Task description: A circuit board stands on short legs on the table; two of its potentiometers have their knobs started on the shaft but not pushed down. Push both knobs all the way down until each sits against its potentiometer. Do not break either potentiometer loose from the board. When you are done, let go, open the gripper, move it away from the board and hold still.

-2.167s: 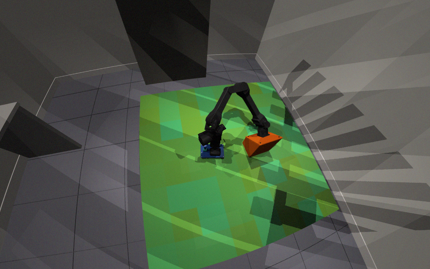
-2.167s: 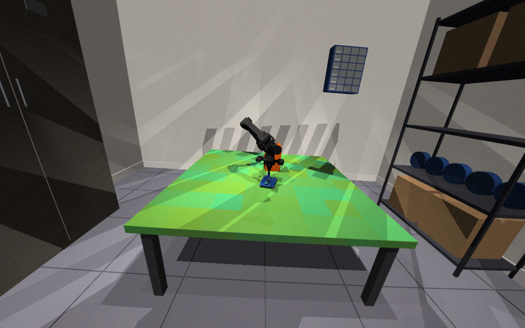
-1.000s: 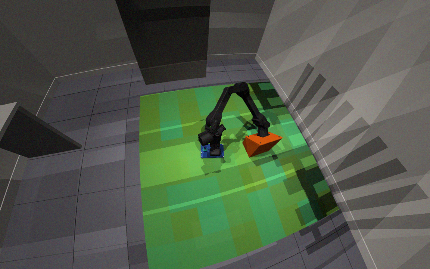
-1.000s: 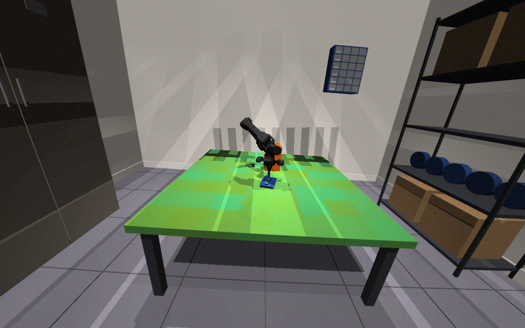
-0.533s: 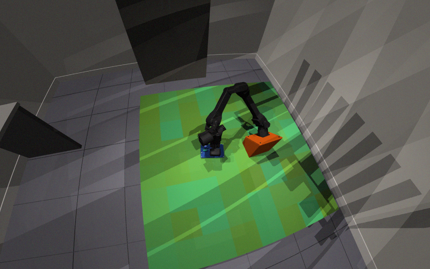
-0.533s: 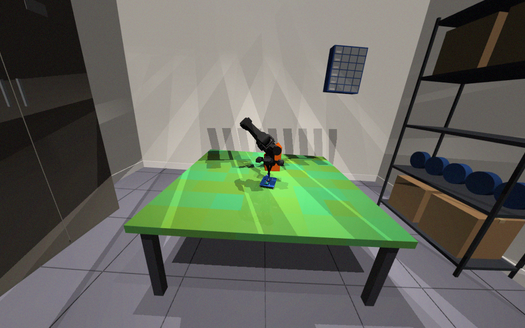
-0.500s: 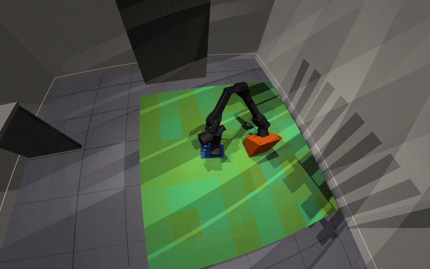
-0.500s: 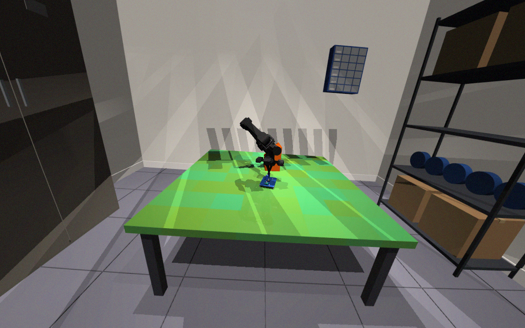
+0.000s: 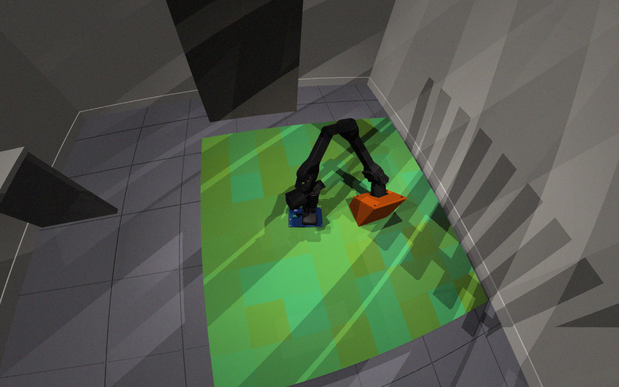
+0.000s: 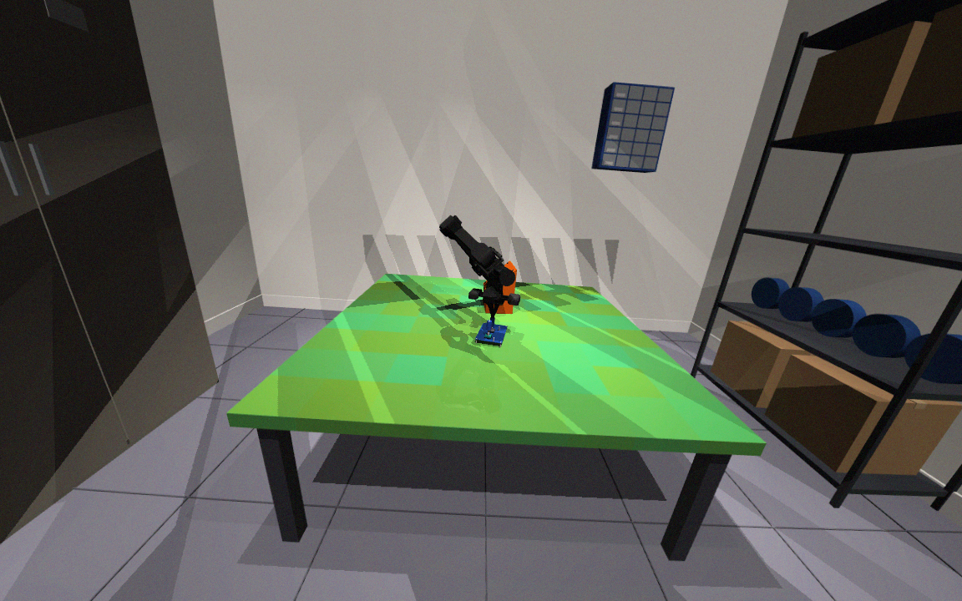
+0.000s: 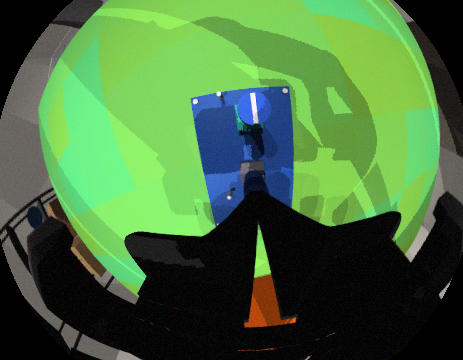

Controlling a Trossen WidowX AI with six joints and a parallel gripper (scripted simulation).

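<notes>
Now: the blue knob 2 cm below my gripper tip.
</notes>
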